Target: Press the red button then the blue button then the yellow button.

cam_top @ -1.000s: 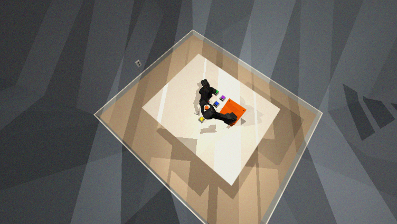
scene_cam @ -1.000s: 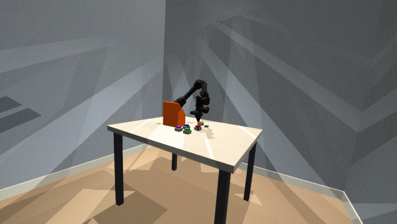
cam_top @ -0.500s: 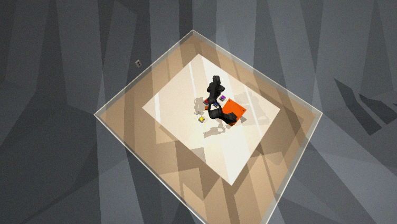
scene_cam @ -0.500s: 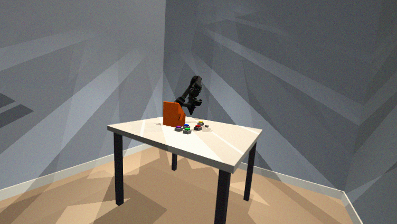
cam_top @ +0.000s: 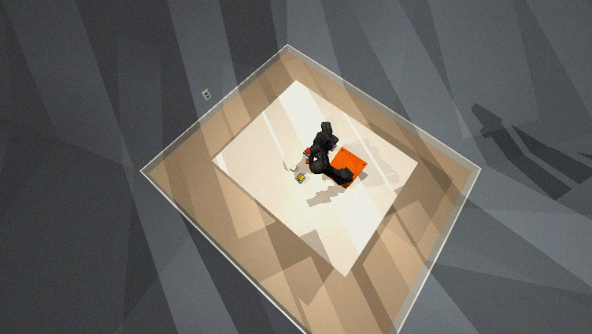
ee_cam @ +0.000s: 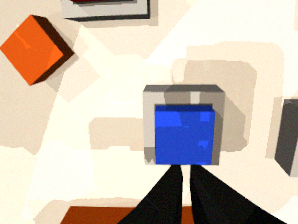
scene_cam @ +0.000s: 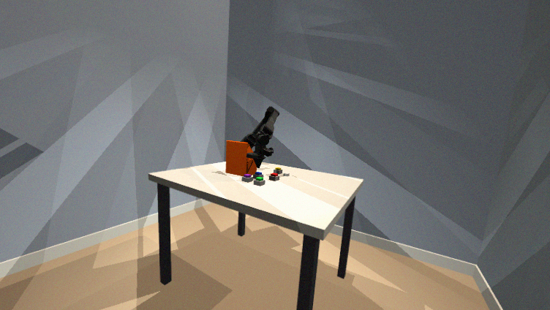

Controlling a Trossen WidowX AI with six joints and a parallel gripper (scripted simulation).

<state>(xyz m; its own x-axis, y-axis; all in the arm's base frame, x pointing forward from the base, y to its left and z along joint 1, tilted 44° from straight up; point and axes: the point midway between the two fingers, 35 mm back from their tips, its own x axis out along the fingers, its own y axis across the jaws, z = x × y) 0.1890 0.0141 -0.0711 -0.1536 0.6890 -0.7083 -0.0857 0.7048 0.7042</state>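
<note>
My gripper tip is now 3 cm above the blue button. Also, from my gripper tip: red button 9 cm ahead, 5 cm to the left, 3 cm below; then purple button 10 cm to the right, 3 cm below; then orange block 5 cm ahead, 10 cm to the left, 6 cm below.
</note>
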